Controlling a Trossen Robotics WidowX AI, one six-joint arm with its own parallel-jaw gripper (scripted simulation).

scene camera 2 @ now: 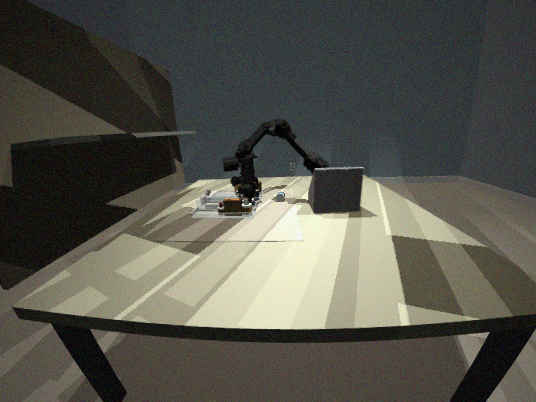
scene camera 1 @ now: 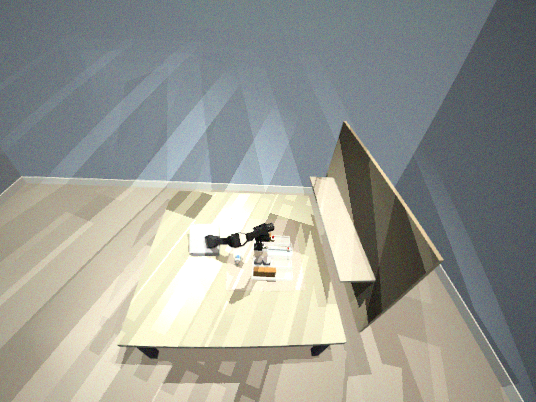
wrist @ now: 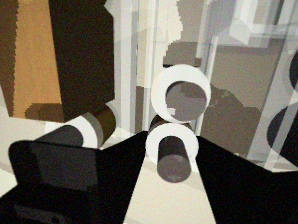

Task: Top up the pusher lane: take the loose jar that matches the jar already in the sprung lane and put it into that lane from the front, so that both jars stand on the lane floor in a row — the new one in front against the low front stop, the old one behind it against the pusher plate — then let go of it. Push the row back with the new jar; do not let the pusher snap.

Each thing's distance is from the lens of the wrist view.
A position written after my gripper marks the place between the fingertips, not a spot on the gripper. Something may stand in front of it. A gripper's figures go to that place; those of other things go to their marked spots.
my gripper (wrist: 170, 138): 11 cm
jar (wrist: 172, 147): 8 cm
orange-brown box (wrist: 64, 64): 8 cm
jar (wrist: 181, 93): 6 cm
jar (wrist: 92, 129): 10 cm
